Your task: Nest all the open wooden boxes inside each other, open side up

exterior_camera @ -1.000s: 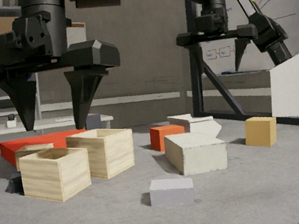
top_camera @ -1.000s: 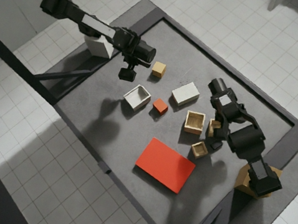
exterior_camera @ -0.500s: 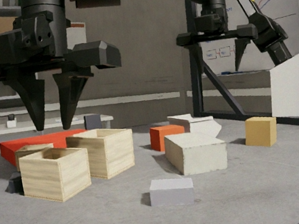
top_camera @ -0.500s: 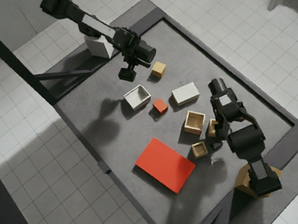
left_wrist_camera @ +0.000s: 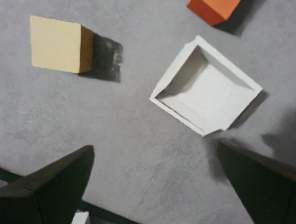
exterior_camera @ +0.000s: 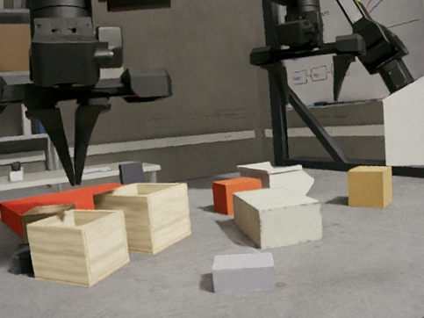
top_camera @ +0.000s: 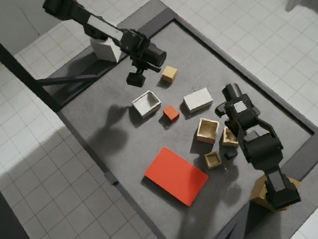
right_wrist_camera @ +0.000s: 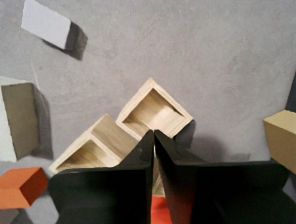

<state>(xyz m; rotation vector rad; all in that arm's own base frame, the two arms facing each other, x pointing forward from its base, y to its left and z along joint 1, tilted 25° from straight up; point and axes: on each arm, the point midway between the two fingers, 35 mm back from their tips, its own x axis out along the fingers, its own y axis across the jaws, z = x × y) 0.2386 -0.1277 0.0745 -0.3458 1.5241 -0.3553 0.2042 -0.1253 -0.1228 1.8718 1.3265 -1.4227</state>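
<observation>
The medium wooden box lies 100 mm below my right hand. Round my right hand: dark block 50 mm behind, 50 mm to the right, 110 mm below; small wooden box 120 mm behind, 10 mm to the right, 100 mm below; large wooden box 50 mm behind, 80 mm to the left, 100 mm below.
</observation>
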